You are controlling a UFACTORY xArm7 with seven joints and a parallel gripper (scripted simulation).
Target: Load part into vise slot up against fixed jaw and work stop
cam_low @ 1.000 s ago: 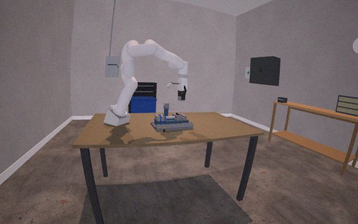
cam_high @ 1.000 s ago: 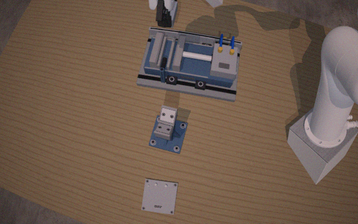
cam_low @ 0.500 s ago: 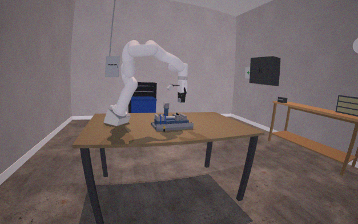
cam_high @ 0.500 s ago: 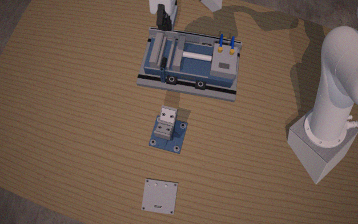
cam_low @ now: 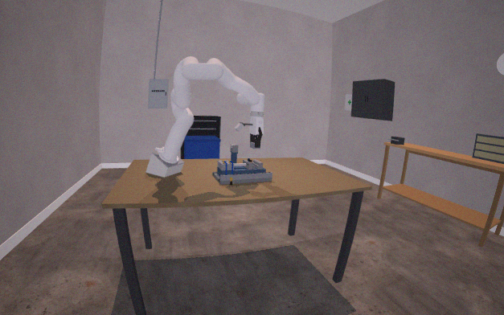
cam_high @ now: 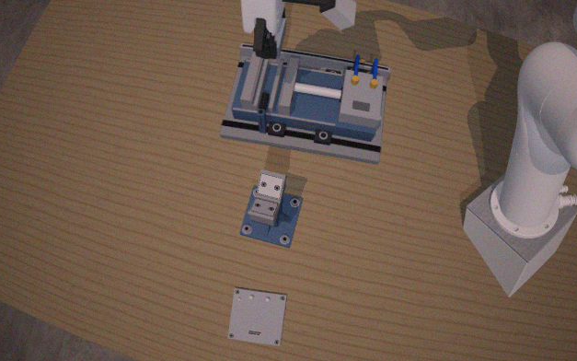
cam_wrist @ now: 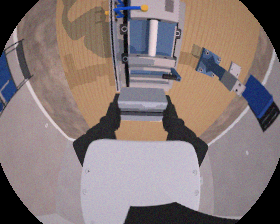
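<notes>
The fixed jaw lies 12 cm below my hand, 4 cm ahead of it and 1 cm to the left of it. The rest, counted from my hand: part right at my hand; work stop 11 cm below, 6 cm to the left, 1 cm ahead; moving jaw 12 cm below, 3 cm to the left, 3 cm behind.
</notes>
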